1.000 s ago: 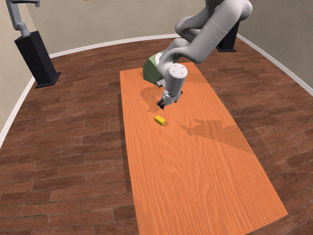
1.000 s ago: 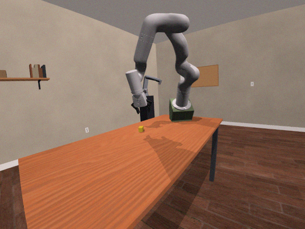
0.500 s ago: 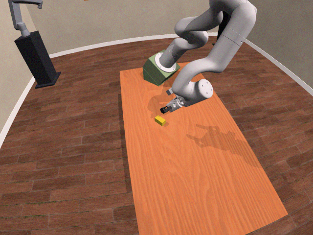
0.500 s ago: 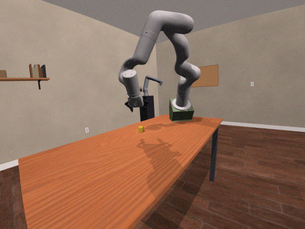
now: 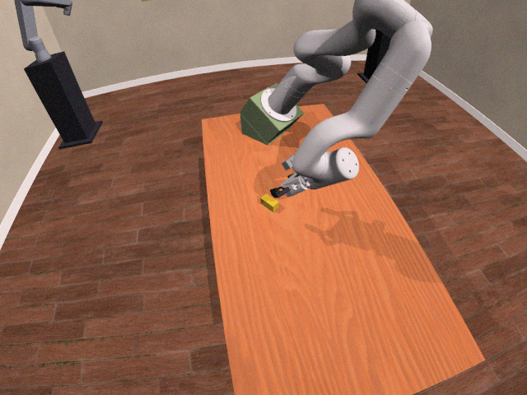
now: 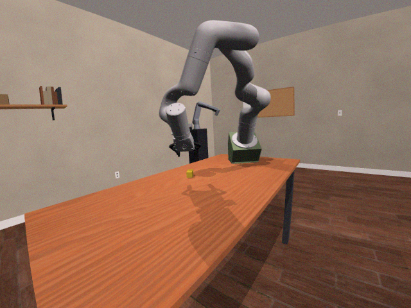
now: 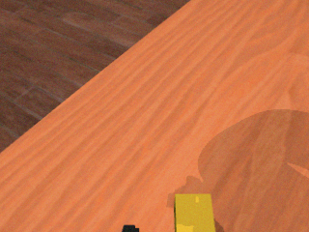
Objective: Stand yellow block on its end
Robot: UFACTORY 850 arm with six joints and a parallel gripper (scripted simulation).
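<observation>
Right now my hand is 130 mm above the yellow block, 50 mm past it and 40 mm to the left of it.
</observation>
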